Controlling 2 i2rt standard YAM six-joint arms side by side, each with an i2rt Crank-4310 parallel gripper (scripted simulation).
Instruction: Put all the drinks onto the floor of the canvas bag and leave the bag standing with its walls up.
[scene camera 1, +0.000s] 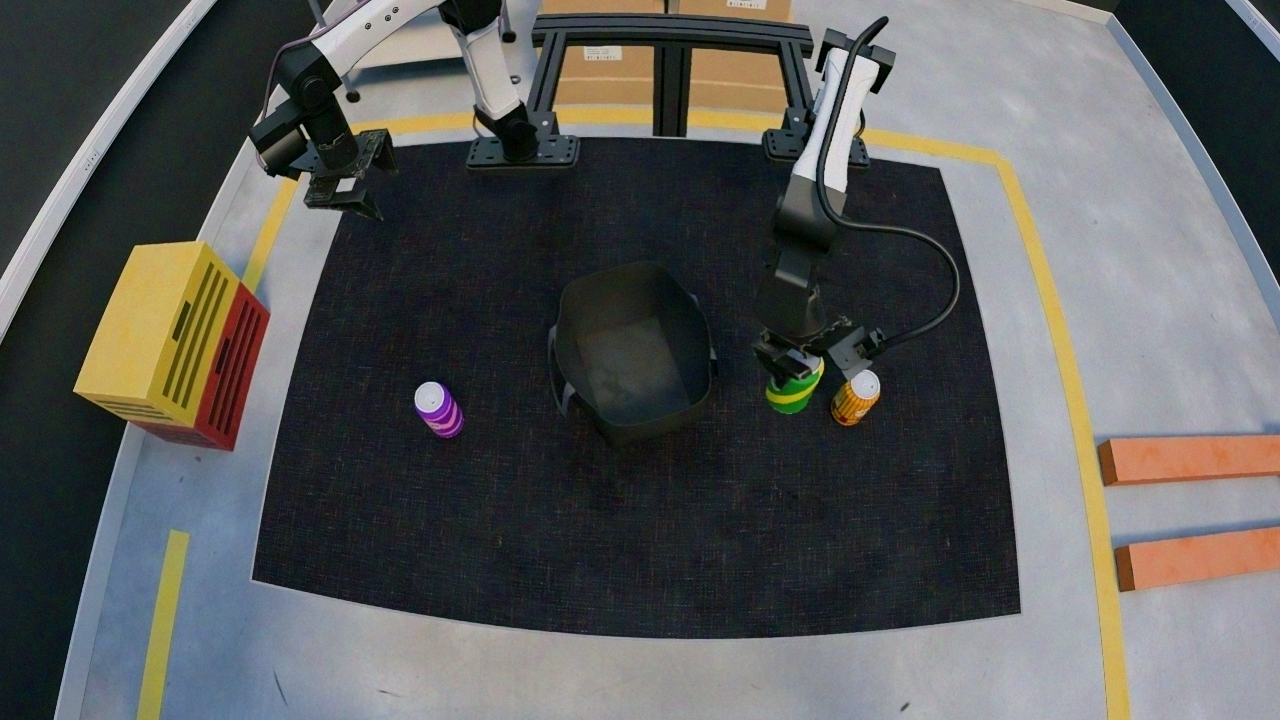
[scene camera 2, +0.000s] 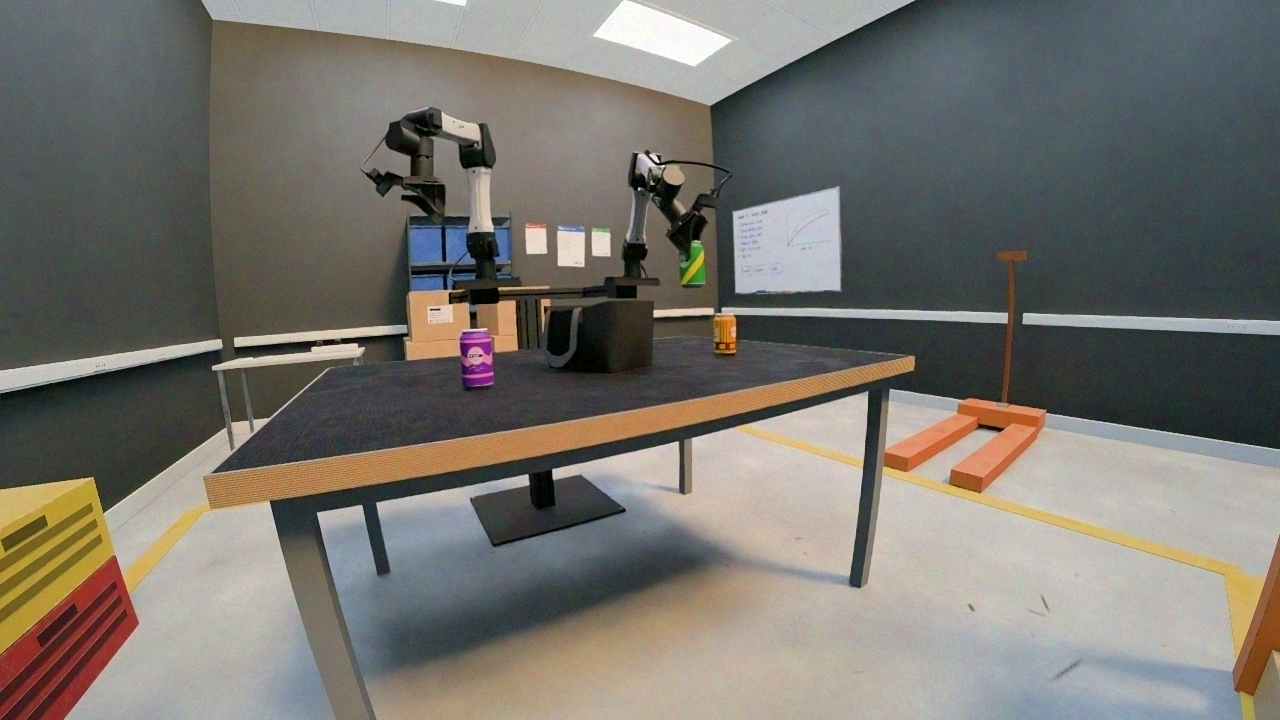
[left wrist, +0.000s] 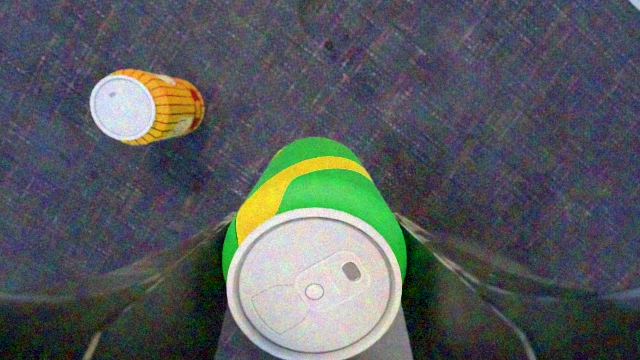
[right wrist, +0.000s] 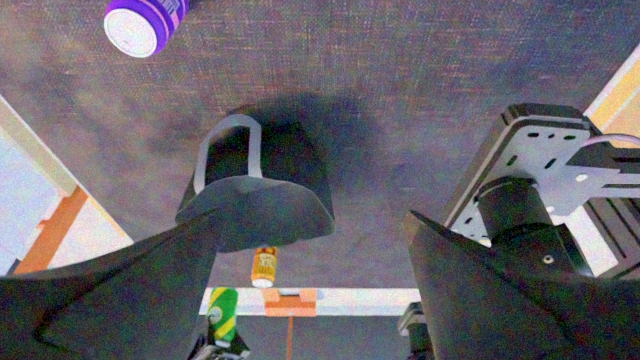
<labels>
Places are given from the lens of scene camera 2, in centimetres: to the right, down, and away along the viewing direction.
left gripper (scene camera 2: 693, 260): 14, -27, 115
right gripper (scene camera 2: 440, 221): -50, -34, 101
purple can (scene camera 2: 475, 345): -33, -3, 86
dark canvas bag (scene camera 2: 611, 336): -7, -5, 101
orange can (scene camera 2: 724, 324): 25, -10, 127
The marked spots on the dark canvas bag and the orange can are 41 cm apart.
</labels>
